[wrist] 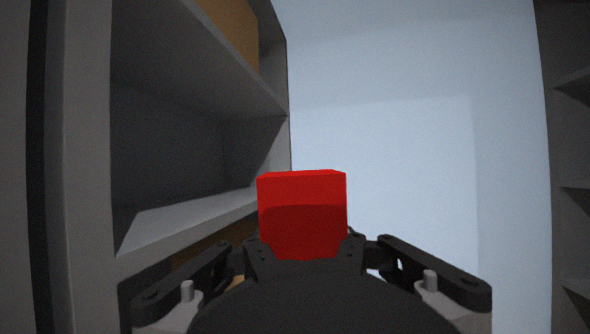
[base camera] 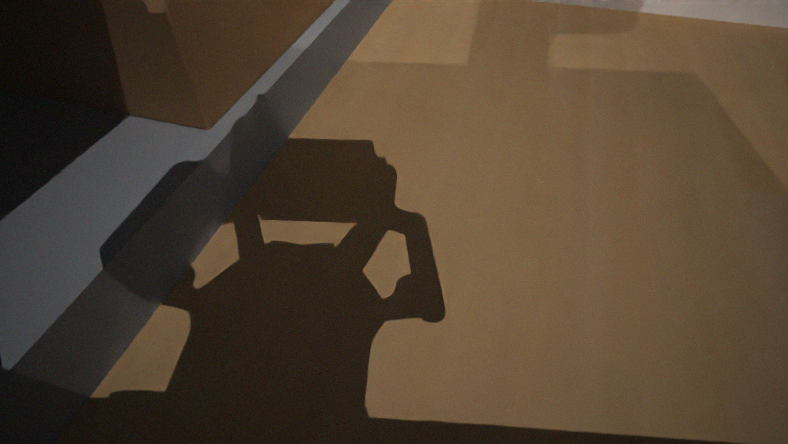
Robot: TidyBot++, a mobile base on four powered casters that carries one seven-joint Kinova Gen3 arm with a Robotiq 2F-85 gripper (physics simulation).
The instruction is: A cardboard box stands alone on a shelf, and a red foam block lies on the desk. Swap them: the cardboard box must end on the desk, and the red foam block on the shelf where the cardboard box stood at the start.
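Frame: origin at the arm's base, x back, y right, z up, level; millimetres.
Where they show: gripper, fingertip midpoint: (wrist: 302,232).
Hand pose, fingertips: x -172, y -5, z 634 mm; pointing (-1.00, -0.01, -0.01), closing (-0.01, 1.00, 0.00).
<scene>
After its pixels a point has its place.
The red foam block (wrist: 302,200) @[x -125, y -5, z 673 mm] is held upright in front of the wrist, in the wrist view's middle. My gripper (wrist: 302,232) @[x -172, y -5, z 635 mm] is shut on it; the block hides the fingertips. A grey shelf unit (wrist: 87,150) @[x -186, y -241, z 724 mm] stands on the left. Its middle shelf board (wrist: 190,218) @[x -381, y -250, z 594 mm] lies left of the block, with no box showing on its visible part. A cardboard box (wrist: 237,30) @[x -537, y -183, z 1148 mm] stands on the board above, and part of another brown box (wrist: 217,242) @[x -707, y -353, z 404 mm] shows below. I cannot tell whether either is the task's box. The desk does not show in either view.
In the base camera view, a large brown box (base camera: 242,60) @[x -535, y -183, z -288 mm] stands on the low grey shelf board (base camera: 159,140) @[x -438, y -242, z -320 mm] at the left. The arm's shadow falls across the wooden floor (base camera: 551,248) @[x -396, y 135, z -396 mm]. In the wrist view, another shelf unit (wrist: 570,150) @[x -736, y 1236, z 725 mm] stands at the right, before a pale blue wall (wrist: 400,150) @[x -941, y 555, z 771 mm].
</scene>
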